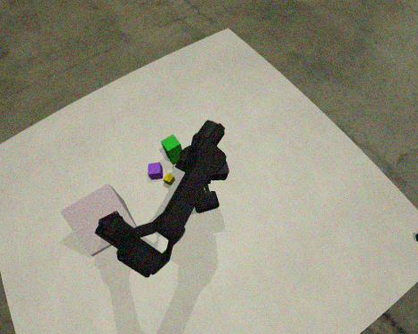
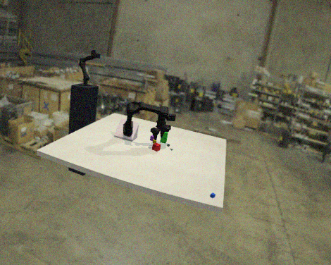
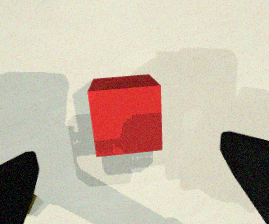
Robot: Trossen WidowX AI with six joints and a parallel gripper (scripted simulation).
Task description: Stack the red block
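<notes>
Now: gripper tip 70 mm above the red block. The rest, counted from my gripper tip: white cube: 110 mm ahead, 90 mm below, 80 mm to the left; yellow cube: 130 mm to the left, 80 mm below, 60 mm behind; grey cube: 150 mm to the left, 90 mm below, 60 mm ahead.
</notes>
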